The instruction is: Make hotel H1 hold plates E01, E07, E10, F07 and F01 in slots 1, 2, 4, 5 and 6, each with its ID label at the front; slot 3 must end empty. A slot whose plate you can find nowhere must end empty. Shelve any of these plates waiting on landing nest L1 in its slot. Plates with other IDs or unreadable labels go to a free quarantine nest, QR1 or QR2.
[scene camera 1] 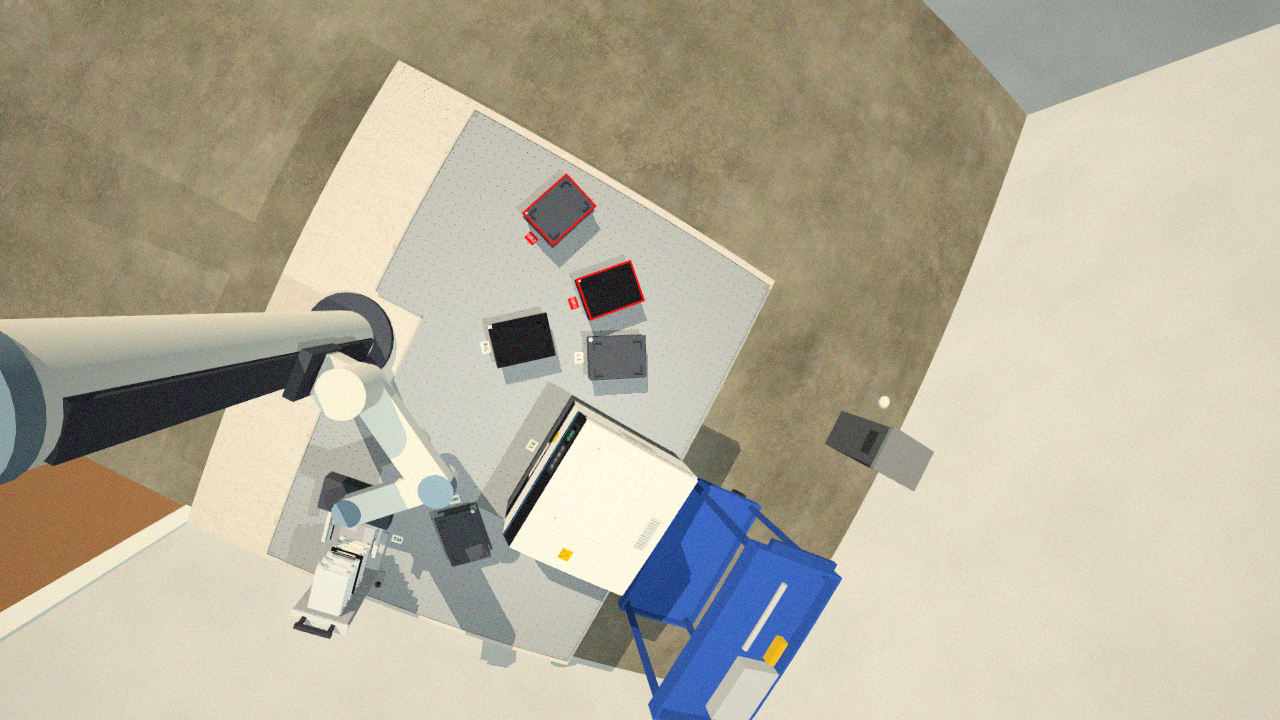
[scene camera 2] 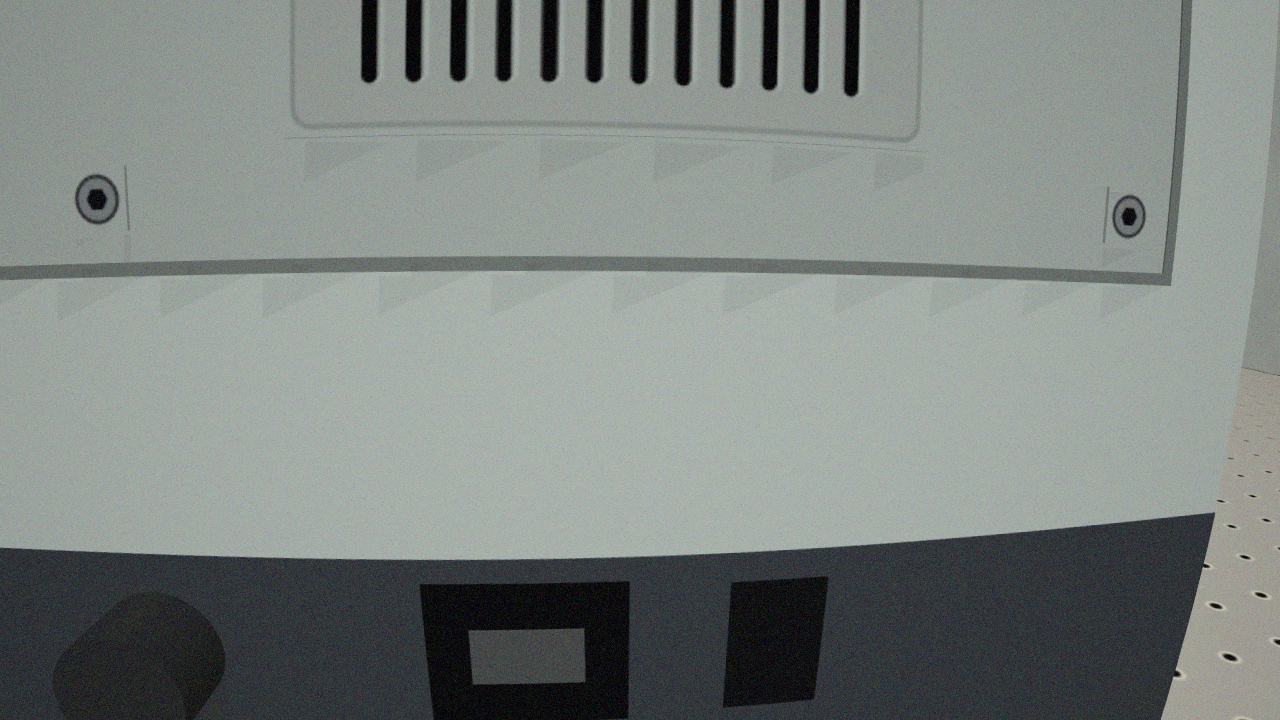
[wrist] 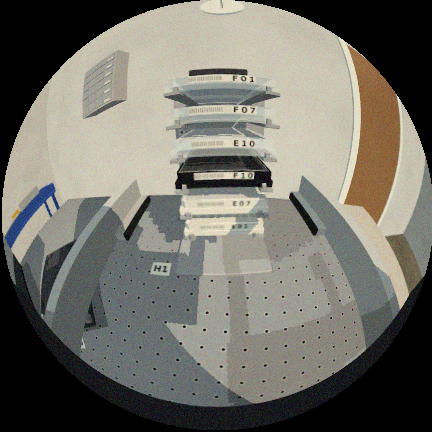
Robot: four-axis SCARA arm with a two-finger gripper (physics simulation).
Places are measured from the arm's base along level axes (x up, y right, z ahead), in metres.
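Pixels of known places: gripper, fingertip midpoint: (scene camera 1: 349, 548) (wrist: 219, 184); arm's base, link origin: (scene camera 1: 350, 337).
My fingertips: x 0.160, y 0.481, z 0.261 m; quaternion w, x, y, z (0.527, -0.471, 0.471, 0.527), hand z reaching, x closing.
Note:
For each thing: its top centre in the pictures, then the offset to it from my fingertips. "pt": a spot on its surface instead.
- Hotel H1, top centre: (wrist: 219, 87) (scene camera 1: 327, 592) dx +0.088, dy +0.082, dz +0.005 m
- E07, top centre: (wrist: 221, 174) (scene camera 1: 345, 567) dx -0.025, dy +0.082, dz +0.005 m
- black plate F10, top centre: (wrist: 221, 153) (scene camera 1: 340, 573) dx +0.003, dy +0.082, dz +0.005 m
- E10, top centre: (wrist: 220, 130) (scene camera 1: 336, 579) dx +0.032, dy +0.082, dz +0.005 m
- F07, top centre: (wrist: 220, 108) (scene camera 1: 332, 586) dx +0.060, dy +0.082, dz +0.005 m
- F01, surface spot: (wrist: 222, 80) pt dx +0.081, dy +0.021, dz -0.002 m
- dark nest, top centre: (wrist: 52, 274) (scene camera 1: 462, 539) dx -0.092, dy -0.100, dz +0.270 m
- black-topped nest, top centre: (scene camera 1: 521, 340) dx -0.088, dy -0.699, dz +0.175 m
- grey nest, top centre: (scene camera 1: 618, 358) dx -0.092, dy -0.777, dz +0.435 m
- large white instrument, top centre: (scene camera 1: 605, 514) dx +0.100, dy -0.416, dz +0.549 m
- pale housing, surface spot: (scene camera 2: 608, 402) pt dx -0.051, dy -0.474, dz +0.742 m
Hotel H1 (scene camera 1: 332, 583) stands at the lower left of the bench. In the wrist view, from the bottom up, it holds clear or white plates E01 (wrist: 220, 227) and E07 (wrist: 220, 205), black plate F10 (wrist: 225, 176), then E10 (wrist: 222, 145), F07 (wrist: 222, 111) and F01 (wrist: 222, 80). All labels face the front. My gripper (wrist: 219, 184) (scene camera 1: 351, 540) is open and empty, facing the hotel, its fingers either side of the lower plates. Two red-edged nests (scene camera 1: 559, 210) (scene camera 1: 609, 290) stand farther up the bench; the second has a black top. Their tags are too small to read.
A dark nest (scene camera 1: 461, 533) is beside the arm. A black-topped nest (scene camera 1: 520, 339) and a grey nest (scene camera 1: 615, 356) stand mid-bench. A large white instrument (scene camera 1: 608, 501) stands right of the arm, with a blue cart (scene camera 1: 760, 608) beyond it. Scene camera 2 faces a pale housing (scene camera 2: 608, 402).

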